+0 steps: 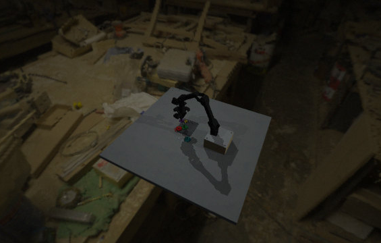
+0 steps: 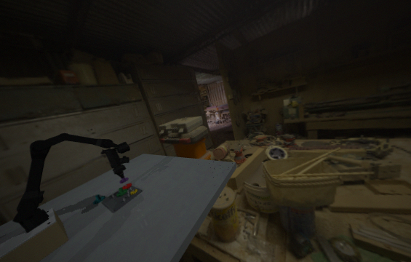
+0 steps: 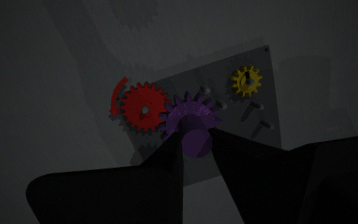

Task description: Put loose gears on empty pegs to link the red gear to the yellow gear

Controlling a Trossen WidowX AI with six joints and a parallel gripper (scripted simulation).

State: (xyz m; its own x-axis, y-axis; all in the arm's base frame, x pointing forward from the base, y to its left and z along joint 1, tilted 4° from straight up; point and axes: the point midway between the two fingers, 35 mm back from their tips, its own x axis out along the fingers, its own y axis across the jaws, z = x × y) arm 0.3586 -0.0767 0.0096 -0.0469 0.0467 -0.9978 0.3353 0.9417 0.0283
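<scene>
Now: the yellow gear 10 mm behind my gripper tip, 90 mm to the right of it and 90 mm below it. Round my gripper tip: purple gear (10 mm below); green gear (40 mm behind, 10 mm to the left, 90 mm below); red gear (10 mm ahead, 50 mm to the left, 90 mm below).
</scene>
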